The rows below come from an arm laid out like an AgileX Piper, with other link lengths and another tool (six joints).
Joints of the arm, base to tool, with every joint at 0 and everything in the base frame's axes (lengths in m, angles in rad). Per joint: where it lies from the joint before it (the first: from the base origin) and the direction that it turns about. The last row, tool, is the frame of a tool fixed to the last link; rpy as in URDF.
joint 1: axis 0 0 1 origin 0 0 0.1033
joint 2: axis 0 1 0 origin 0 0 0
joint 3: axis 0 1 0 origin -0.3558 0 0.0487
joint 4: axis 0.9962 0 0.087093 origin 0.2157 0 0.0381
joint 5: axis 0 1 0 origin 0 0 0
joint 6: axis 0.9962 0 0.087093 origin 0.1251 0 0.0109
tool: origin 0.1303 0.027 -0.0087 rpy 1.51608 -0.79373 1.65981
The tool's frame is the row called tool.
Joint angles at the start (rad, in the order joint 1, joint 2, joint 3, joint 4, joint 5, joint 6): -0.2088, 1.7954, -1.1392, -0.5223, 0.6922, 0.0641
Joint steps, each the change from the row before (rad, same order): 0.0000, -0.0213, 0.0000, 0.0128, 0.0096, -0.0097; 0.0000, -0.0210, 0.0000, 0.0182, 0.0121, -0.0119; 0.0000, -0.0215, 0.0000, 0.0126, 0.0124, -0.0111; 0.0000, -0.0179, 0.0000, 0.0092, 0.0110, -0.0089; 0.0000, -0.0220, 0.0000, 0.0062, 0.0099, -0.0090; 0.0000, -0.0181, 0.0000, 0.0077, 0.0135, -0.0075; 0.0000, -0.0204, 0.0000, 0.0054, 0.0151, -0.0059
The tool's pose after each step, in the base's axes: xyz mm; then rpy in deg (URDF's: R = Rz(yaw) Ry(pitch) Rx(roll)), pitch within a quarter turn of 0, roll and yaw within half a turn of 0. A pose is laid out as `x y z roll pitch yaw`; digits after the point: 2 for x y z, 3 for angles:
361.99 -140.69 104.91 156.024 5.672 47.283
358.66 -138.20 111.43 155.942 5.064 47.055
355.13 -136.57 118.30 155.711 4.655 46.950
351.94 -135.38 123.97 155.517 4.378 46.878
348.79 -134.61 131.27 155.006 4.066 46.902
344.79 -133.60 136.76 154.865 3.887 46.764
340.24 -132.92 143.01 154.613 3.746 46.568

